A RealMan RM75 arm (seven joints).
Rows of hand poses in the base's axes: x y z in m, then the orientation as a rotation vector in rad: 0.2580, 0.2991, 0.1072, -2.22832, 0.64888, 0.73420; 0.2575, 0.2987, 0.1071, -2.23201, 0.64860, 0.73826; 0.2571, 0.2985, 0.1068, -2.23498, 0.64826, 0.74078; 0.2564, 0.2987, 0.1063, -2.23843, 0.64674, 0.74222; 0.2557, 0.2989, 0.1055, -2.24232, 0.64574, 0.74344; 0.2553, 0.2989, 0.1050, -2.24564, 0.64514, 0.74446; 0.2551, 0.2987, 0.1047, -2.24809, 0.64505, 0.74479; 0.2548, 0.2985, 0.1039, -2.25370, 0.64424, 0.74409; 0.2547, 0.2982, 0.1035, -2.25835, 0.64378, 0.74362; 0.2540, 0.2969, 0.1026, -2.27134, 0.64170, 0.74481; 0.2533, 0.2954, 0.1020, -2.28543, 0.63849, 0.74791; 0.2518, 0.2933, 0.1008, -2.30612, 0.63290, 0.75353; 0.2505, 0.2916, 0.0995, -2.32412, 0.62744, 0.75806; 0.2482, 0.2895, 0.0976, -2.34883, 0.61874, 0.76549; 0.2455, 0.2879, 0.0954, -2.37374, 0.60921, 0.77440; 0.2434, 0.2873, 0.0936, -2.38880, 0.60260, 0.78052; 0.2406, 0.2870, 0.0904, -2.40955, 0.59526, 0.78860; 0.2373, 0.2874, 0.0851, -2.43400, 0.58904, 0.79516
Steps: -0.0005, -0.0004, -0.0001, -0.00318, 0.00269, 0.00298; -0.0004, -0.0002, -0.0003, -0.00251, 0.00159, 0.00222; -0.0007, 0.0002, -0.0005, -0.00245, 0.00042, 0.00276; -0.0007, 0.0002, -0.0008, -0.00304, 0.00041, 0.00255; -0.0004, 0.0000, -0.0005, -0.00270, 0.00041, 0.00201; -0.0002, -0.0002, -0.0003, -0.00213, 0.00011, 0.00113; -0.0003, -0.0002, -0.0008, -0.00461, -0.00098, 0.00248; -0.0001, -0.0003, -0.0004, -0.00391, -0.00066, 0.00196; -0.0007, -0.0013, -0.0009, -0.01065, -0.00028, 0.00676; -0.0007, -0.0015, -0.0006, -0.01122, 0.00074, 0.00847; -0.0015, -0.0021, -0.0012, -0.01620, 0.00163, 0.01325; -0.0013, -0.0017, -0.0013, -0.01389, 0.00102, 0.01173; -0.0023, -0.0021, -0.0019, -0.01870, 0.00199, 0.01712; -0.0027, -0.0016, -0.0022, -0.01871, 0.00287, 0.01804; -0.0021, -0.0006, -0.0018, -0.01107, 0.00207, 0.01157; -0.0028, -0.0003, -0.0032, -0.01598, 0.00306, 0.01472; -0.0033, 0.0004, -0.0053, -0.01966, 0.00211, 0.01499
